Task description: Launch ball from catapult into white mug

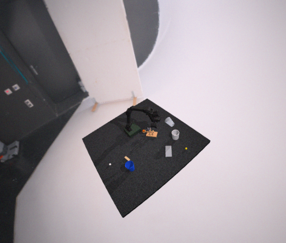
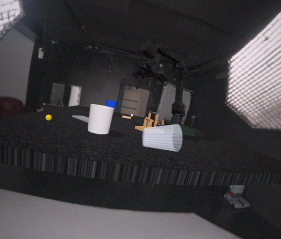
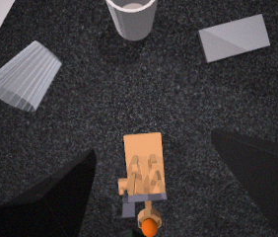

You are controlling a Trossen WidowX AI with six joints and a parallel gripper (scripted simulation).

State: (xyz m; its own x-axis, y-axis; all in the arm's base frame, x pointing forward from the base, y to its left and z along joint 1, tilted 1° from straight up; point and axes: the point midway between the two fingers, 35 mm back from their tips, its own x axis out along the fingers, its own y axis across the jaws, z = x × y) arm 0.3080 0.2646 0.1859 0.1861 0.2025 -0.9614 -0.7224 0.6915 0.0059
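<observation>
The orange ball is 16 cm behind my gripper tip, 13 cm to the right of it and 15 cm below it. Also, from my gripper tip: white mug 16 cm ahead, 15 cm to the left, 18 cm below; wooden catapult 12 cm behind, 8 cm to the right, 16 cm below; grey flat plate 27 cm ahead, 5 cm to the right, 21 cm below.
</observation>
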